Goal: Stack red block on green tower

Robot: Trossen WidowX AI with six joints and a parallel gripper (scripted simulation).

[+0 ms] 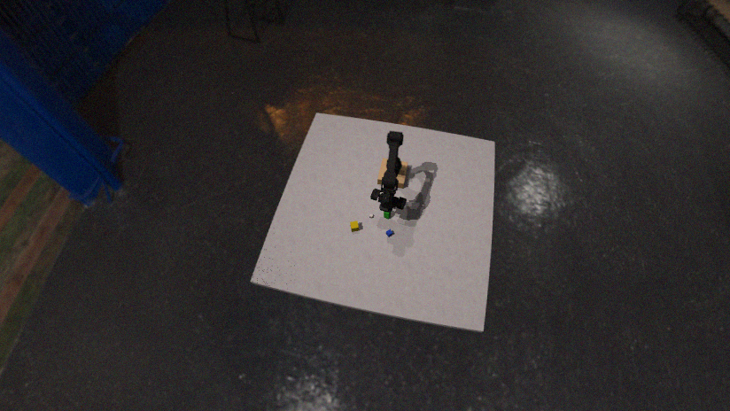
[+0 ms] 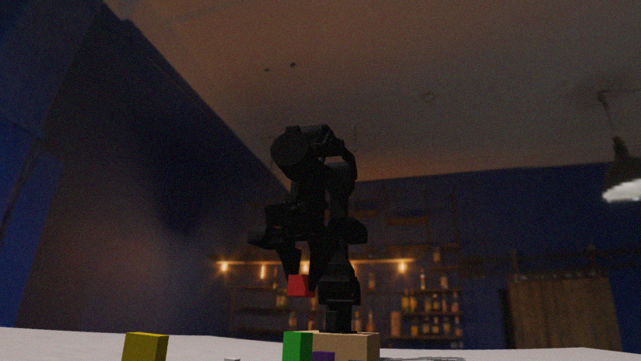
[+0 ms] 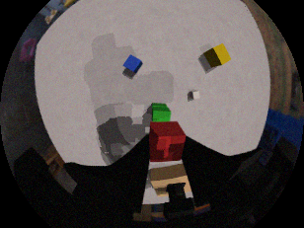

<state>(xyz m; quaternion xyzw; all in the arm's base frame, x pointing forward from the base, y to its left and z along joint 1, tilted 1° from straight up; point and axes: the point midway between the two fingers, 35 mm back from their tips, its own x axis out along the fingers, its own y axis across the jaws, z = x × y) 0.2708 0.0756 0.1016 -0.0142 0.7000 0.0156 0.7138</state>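
Right now my gripper tip is 10 cm above the purple block and 8 cm past it. The rest, counted from my gripper tip: small white cube 11 cm below, 9 cm to the right, 4 cm ahead; red block 1 cm above; blue block 10 cm below, 10 cm ahead, 6 cm to the left.
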